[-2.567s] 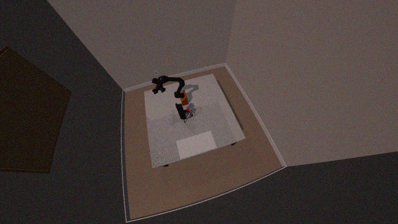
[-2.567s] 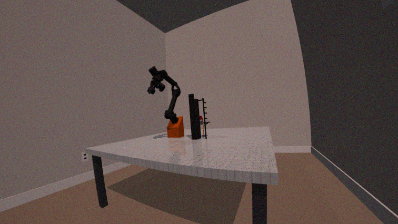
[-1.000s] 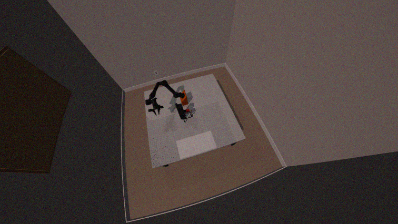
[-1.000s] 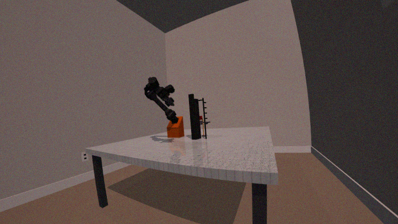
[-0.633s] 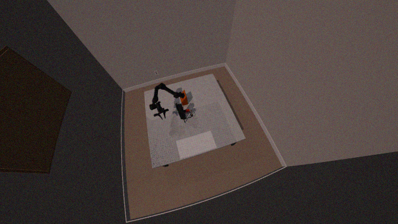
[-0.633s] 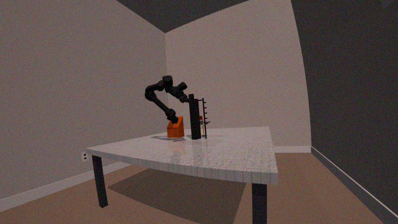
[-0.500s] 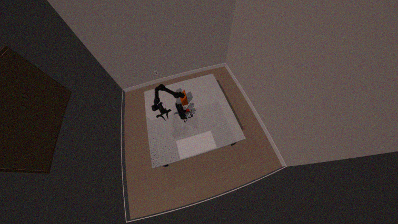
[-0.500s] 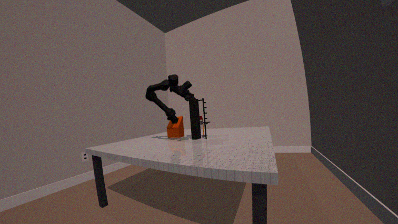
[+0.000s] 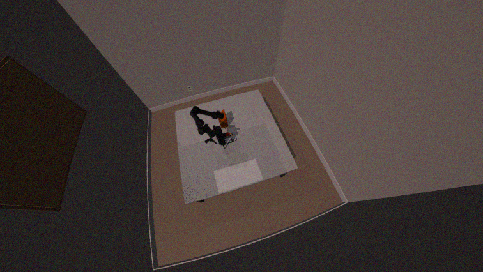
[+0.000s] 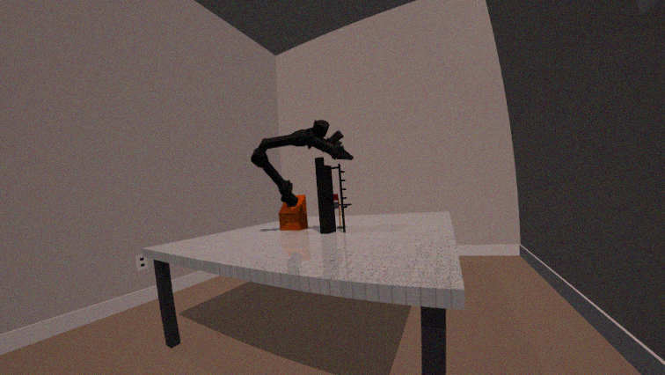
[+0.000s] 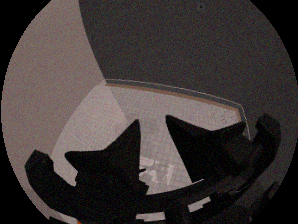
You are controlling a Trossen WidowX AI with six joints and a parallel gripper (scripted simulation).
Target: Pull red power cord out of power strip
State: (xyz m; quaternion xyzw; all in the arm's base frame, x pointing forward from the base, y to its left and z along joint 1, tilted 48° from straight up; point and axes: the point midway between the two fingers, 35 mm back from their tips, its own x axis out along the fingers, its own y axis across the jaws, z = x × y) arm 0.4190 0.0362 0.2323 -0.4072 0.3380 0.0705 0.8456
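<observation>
The red plug lies 16 cm behind my gripper tip, 10 cm to the left of it and 17 cm below it.
</observation>
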